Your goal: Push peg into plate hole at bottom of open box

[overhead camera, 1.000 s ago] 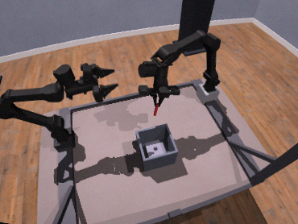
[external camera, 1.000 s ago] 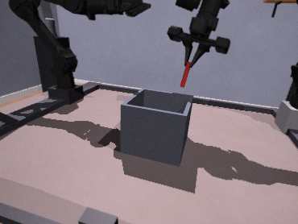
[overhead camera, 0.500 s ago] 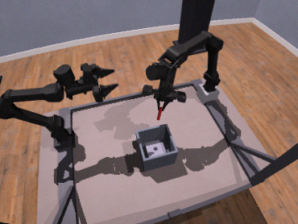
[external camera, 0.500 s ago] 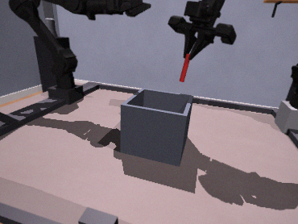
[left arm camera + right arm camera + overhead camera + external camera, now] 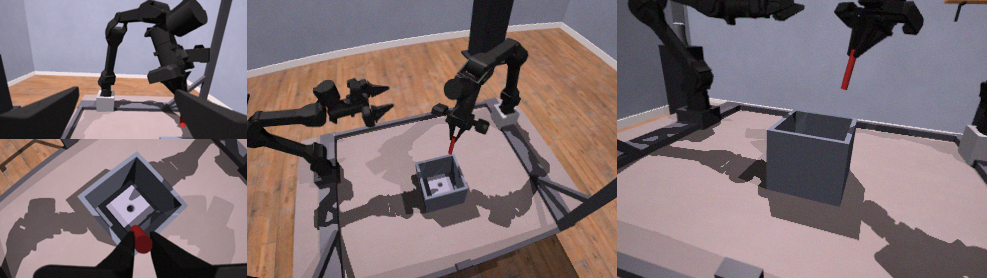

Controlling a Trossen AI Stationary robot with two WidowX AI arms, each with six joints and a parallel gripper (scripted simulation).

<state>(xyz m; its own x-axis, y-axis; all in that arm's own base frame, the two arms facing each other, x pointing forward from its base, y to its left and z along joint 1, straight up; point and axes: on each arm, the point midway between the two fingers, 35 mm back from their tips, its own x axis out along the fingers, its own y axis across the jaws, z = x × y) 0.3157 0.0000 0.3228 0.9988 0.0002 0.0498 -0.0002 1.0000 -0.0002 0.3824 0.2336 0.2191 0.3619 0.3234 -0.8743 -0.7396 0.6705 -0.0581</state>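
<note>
Right now my right hand is 6 cm above the red peg, 1 cm to the right of it and 1 cm past it. Round my right hand: light plate (26 cm below, 7 cm to the left, 5 cm behind).
</note>
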